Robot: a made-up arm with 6 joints.
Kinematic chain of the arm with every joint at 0, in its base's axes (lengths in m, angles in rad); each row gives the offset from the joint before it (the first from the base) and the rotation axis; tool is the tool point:
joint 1: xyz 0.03 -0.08 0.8 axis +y
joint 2: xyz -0.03 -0.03 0 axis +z
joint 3: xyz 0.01 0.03 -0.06 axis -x
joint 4: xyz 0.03 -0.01 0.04 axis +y
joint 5: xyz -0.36 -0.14 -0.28 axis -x
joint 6: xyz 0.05 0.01 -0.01 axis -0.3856 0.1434 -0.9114
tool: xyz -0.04 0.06 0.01
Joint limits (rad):
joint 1: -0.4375..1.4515
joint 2: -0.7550..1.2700
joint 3: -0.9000..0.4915
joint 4: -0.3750..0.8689
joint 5: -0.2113..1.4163
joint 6: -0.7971..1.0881
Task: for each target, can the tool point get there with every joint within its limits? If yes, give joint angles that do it. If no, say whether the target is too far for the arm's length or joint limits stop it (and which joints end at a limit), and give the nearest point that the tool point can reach.
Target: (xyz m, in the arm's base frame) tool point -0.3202 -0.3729 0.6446
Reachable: yes | joints 0.3424 0.7652 -0.3055 0.3726 0.7523 0.8984
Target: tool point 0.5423 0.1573 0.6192
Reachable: no: joint limits stop it (at a limit: joint 1, joint 2, joint 3, joint 4, joint 6) | nearest point 0.2691 0.1484 0.4851 | short by 0.304 m
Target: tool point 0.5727 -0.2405 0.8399
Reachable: no: joint limits stop it (at a limit: joint 1, joint 2, joint 3, joint 4, joint 5, joint 6) | nearest point 0.3814 -0.2871 0.5988 | short by 0.311 m
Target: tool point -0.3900 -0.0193 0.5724
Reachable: yes | joints 0.0934 -0.2806 -0.2569 0.2758 0.7249 0.1713
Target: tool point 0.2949 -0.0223 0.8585
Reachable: no: joint limits stop it (at a limit: joint 1, joint 2, joint 3, joint 4, joint 5) | nearest point 0.0936 0.1727 1.1083 | short by 0.375 m
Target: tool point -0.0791 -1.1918 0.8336
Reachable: no: too far | nearest point -0.0556 -0.5823 0.8264 | short by 0.610 m
